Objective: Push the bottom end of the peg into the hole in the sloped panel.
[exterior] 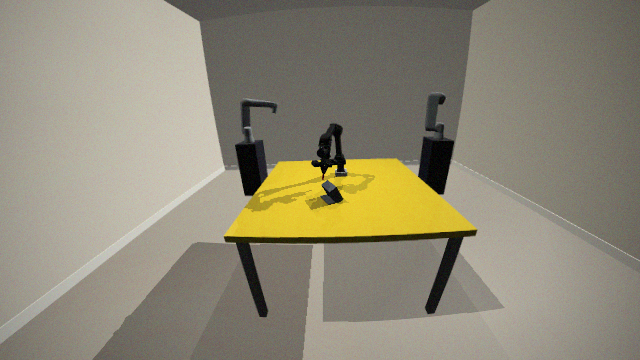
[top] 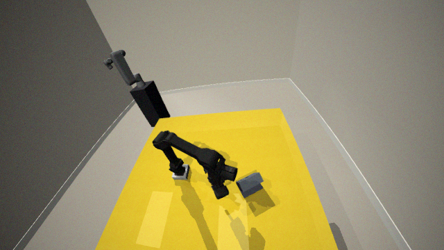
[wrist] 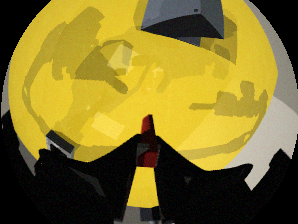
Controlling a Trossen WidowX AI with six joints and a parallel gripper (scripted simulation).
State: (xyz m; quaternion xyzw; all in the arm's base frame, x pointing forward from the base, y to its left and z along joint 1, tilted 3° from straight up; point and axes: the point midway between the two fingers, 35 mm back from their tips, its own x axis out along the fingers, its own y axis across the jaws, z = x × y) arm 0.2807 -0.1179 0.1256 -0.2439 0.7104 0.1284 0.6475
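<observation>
Right now my gripper tip is 17 cm short of the grey sloped panel, 7 cm to the right of it and 6 cm above it. Round my gripper tip: red peg: 1 cm above.
</observation>
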